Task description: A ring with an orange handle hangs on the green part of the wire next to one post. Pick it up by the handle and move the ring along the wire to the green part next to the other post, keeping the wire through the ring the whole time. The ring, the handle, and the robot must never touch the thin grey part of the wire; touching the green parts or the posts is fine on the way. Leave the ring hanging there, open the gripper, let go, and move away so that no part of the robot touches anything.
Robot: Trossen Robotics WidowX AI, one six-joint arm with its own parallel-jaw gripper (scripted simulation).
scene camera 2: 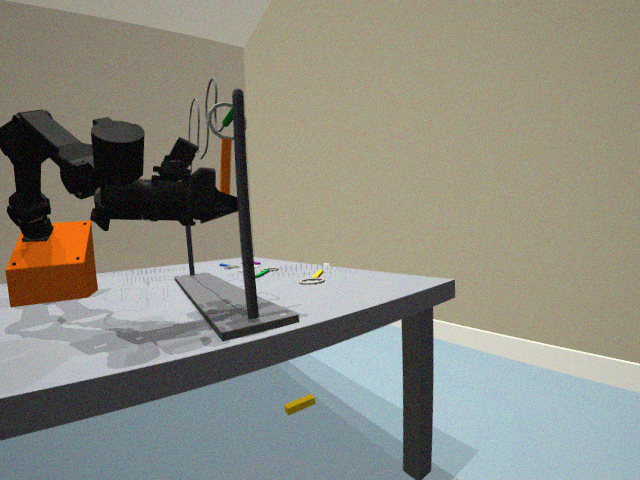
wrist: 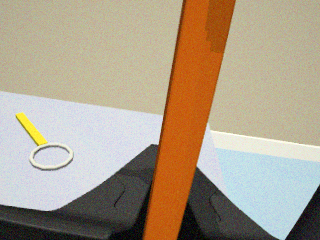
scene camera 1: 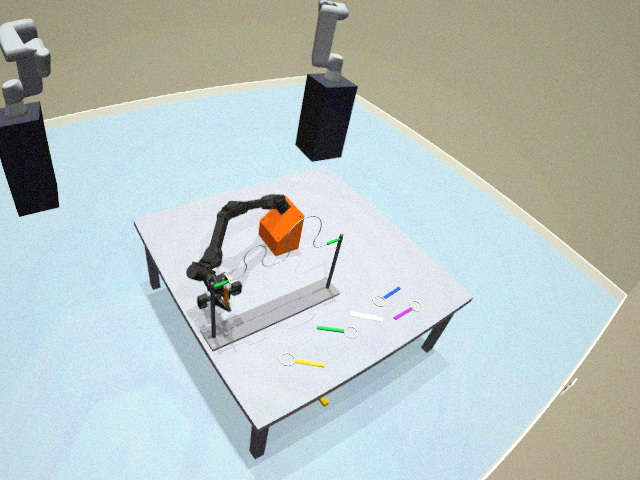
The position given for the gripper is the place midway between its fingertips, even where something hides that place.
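The gripper [scene camera 2: 247,204] is visible, and it appears again at [wrist: 163,155] and at [scene camera 1: 230,311]. The scene also has a yellow ring [wrist: 39,140].
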